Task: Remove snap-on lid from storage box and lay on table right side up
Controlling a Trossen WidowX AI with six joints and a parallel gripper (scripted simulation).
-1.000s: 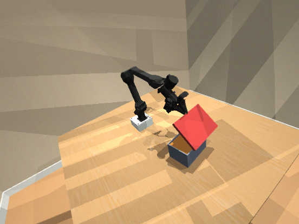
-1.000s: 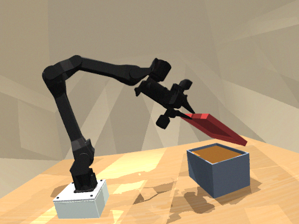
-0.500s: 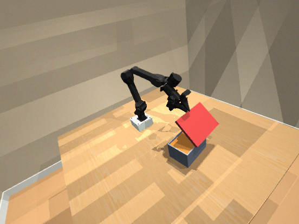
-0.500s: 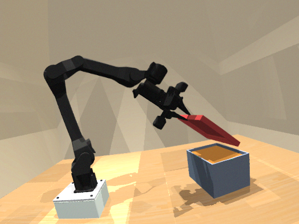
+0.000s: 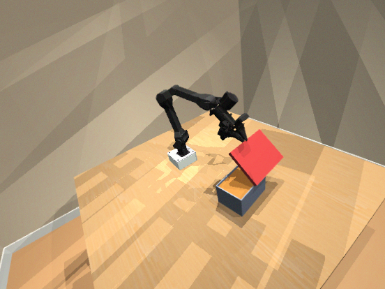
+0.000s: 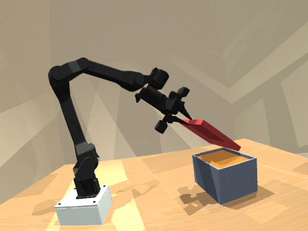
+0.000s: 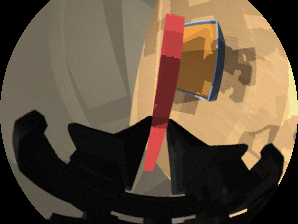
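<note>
Now: the red lid 6 cm ahead of my gripper tip, 1 cm to the left of it and 5 cm below it. From my gripper tip the other things lie so: storage box 7 cm ahead, 11 cm to the right, 17 cm below.
</note>
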